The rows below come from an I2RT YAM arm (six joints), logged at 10 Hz.
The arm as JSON. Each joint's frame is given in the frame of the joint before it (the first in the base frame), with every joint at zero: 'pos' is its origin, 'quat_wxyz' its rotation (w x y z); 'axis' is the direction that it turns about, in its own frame. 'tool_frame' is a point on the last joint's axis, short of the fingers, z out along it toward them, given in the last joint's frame.
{
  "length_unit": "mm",
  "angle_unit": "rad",
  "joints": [
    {
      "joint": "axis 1",
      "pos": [
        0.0,
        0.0,
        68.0
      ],
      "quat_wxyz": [
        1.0,
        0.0,
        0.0,
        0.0
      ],
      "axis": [
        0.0,
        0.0,
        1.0
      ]
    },
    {
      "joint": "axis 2",
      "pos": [
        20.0,
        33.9,
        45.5
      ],
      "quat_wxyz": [
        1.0,
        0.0,
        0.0,
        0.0
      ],
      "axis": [
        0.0,
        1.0,
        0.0
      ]
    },
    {
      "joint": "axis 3",
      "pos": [
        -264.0,
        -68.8,
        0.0
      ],
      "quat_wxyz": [
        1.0,
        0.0,
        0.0,
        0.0
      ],
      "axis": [
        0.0,
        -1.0,
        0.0
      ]
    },
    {
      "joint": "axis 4",
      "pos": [
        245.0,
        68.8,
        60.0
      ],
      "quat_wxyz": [
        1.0,
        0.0,
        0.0,
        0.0
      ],
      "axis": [
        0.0,
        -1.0,
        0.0
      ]
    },
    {
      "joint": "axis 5",
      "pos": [
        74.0,
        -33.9,
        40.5
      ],
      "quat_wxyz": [
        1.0,
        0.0,
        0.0,
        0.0
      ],
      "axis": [
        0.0,
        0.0,
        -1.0
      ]
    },
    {
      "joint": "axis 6",
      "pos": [
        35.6,
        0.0,
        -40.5
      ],
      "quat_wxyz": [
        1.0,
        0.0,
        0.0,
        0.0
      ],
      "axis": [
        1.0,
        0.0,
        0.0
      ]
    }
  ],
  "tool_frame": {
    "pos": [
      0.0,
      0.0,
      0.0
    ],
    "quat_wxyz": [
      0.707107,
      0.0,
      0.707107,
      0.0
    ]
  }
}
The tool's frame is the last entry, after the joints.
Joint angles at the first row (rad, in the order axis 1, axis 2, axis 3, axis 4, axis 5, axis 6):
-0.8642, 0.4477, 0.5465, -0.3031, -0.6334, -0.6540
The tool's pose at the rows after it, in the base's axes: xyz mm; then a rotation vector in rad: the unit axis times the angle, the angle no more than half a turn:
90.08, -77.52, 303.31, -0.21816, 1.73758, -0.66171
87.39, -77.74, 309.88, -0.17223, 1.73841, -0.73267
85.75, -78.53, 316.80, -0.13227, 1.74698, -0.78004
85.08, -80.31, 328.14, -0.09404, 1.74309, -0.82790
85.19, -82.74, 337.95, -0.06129, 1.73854, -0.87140
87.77, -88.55, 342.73, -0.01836, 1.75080, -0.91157
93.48, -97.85, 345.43, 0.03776, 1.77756, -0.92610
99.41, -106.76, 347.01, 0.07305, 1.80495, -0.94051
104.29, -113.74, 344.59, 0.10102, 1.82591, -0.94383
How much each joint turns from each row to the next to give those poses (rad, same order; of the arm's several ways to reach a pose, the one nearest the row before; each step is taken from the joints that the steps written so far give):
0.0000, -0.0134, 0.0343, -0.0007, 0.0972, 0.0007
0.0000, -0.0057, 0.0195, -0.0035, 0.0703, 0.0000
0.0000, 0.0069, 0.0274, -0.0144, 0.0545, 0.0004
-0.0001, 0.0202, 0.0412, -0.0039, 0.0503, 0.0042
0.0001, 0.0225, 0.0355, 0.0023, 0.0447, 0.0015
0.0000, 0.0335, 0.0213, 0.0103, 0.0530, 0.0008
-0.0004, 0.0538, 0.0226, 0.0099, 0.0477, 0.0156
0.0000, 0.0515, 0.0202, 0.0088, 0.0362, 0.0027
0.0000, 0.0355, 0.0019, 0.0145, 0.0233, 0.0069

